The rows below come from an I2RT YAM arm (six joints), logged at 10 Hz.
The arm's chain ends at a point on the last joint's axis. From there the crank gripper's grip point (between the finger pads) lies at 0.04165 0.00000 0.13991 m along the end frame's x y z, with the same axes.
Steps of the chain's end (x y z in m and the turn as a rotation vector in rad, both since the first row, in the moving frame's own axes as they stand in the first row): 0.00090 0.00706 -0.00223 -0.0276 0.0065 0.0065; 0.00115 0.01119 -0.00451 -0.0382 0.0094 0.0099; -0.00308 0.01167 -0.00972 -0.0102 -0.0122 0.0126; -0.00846 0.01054 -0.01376 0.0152 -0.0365 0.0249; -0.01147 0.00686 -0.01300 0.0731 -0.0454 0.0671; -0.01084 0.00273 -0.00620 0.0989 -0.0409 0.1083; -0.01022 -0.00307 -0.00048 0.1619 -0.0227 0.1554; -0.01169 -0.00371 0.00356 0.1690 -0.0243 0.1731; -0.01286 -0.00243 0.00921 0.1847 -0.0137 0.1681; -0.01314 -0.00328 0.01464 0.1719 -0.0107 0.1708
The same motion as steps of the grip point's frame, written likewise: 0.00179 0.01119 -0.00256 -0.0276 0.0065 0.0065; 0.00243 0.01694 -0.00502 -0.0382 0.0094 0.0099; -0.00480 0.01361 -0.00923 -0.0102 -0.0122 0.0126; -0.01358 0.00938 -0.01234 0.0152 -0.0365 0.0249; -0.01760 -0.00084 -0.01153 0.0731 -0.0454 0.0671; -0.01607 -0.00695 -0.00508 0.0989 -0.0409 0.1083; -0.01213 -0.01943 -0.00088 0.1619 -0.0227 0.1554; -0.01365 -0.02036 0.00314 0.1690 -0.0243 0.1731; -0.01319 -0.02129 0.00803 0.1847 -0.0137 0.1681; -0.01319 -0.02022 0.01362 0.1719 -0.0107 0.1708
